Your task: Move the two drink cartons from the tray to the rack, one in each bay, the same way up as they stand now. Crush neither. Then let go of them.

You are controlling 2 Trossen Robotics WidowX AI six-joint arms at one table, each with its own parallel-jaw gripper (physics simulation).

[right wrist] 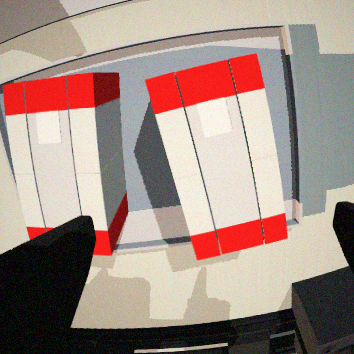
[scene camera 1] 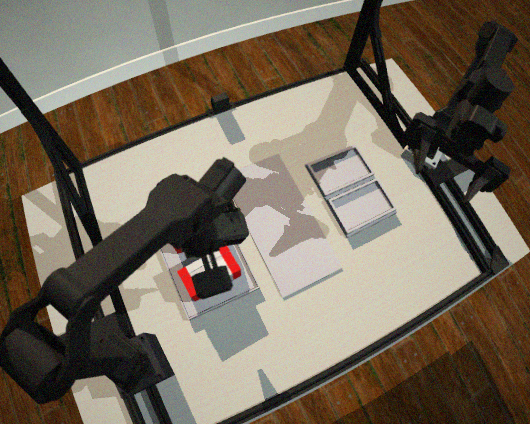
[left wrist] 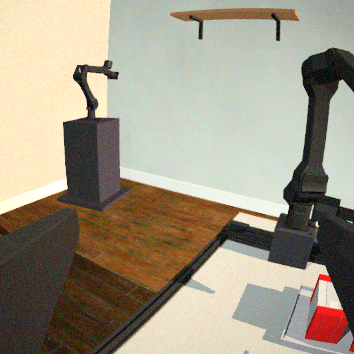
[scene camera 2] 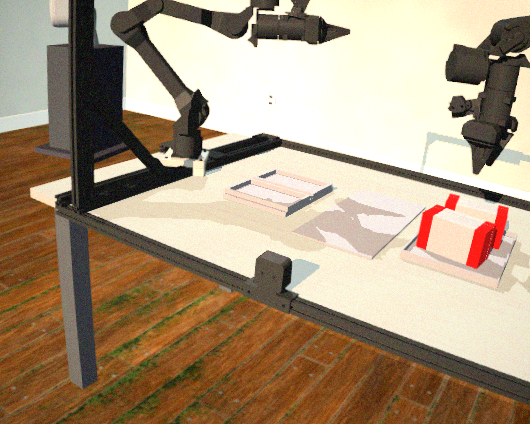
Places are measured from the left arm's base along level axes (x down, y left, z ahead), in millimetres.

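Pixels of known places: left gripper, fingertip midpoint: [scene camera 1: 442, 188] [left wrist: 203, 225] [scene camera 2: 347, 30]; right gripper, fingertip midpoint: [right wrist: 218, 222] [scene camera 1: 205, 255] [scene camera 2: 482, 170]; left arm's base at its link origin: [scene camera 2: 186, 154]; right arm's base at its link origin: [scene camera 1: 132, 365] [left wrist: 296, 223].
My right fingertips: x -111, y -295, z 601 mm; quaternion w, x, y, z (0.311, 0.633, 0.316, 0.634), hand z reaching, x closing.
For each thing: its top centre in the pictures, then the offset to it from my right fingertips. "spot": a spot on its surface instead.
- shallow tray at its top centre: [right wrist: 141, 153] [scene camera 2: 464, 241] [left wrist: 350, 322] [scene camera 1: 201, 253] dy -42, dx +131, dz -21 mm
- two-bay rack at its top centre: [scene camera 2: 281, 185] [scene camera 1: 352, 186] dy +171, dx +127, dz -371 mm
- small dark block at a spot on its surface: [scene camera 2: 273, 270] [scene camera 1: 216, 98] spot: dy -266, dx +107, dz -388 mm
Two white cartons with red ends sit in the shallow tray [scene camera 1: 222, 305] [scene camera 2: 450, 271]. One carton [scene camera 2: 447, 231] [right wrist: 55, 170] is near the picture's front in scene camera 2. The other carton [scene camera 1: 230, 262] [scene camera 2: 500, 227] [left wrist: 325, 320] [right wrist: 220, 155] is slanted in the tray. Each top shows a pale square patch near one red end in the right wrist view. My right gripper [scene camera 2: 485, 167] [right wrist: 218, 222] is open and empty, above the cartons; its fingertips are hidden in scene camera 1. My left gripper [scene camera 1: 443, 186] [scene camera 2: 348, 31] [left wrist: 203, 225] is open and empty, far from the cartons. The two-bay rack [scene camera 1: 350, 189] [scene camera 2: 255, 202] is empty.
A flat pale panel [scene camera 1: 310, 275] [scene camera 2: 380, 205] lies between tray and rack. A dark frame [scene camera 1: 300, 380] edges the table, with a small dark block [scene camera 1: 220, 102] [scene camera 2: 273, 270] on one edge. Arm shadows cross the panel.
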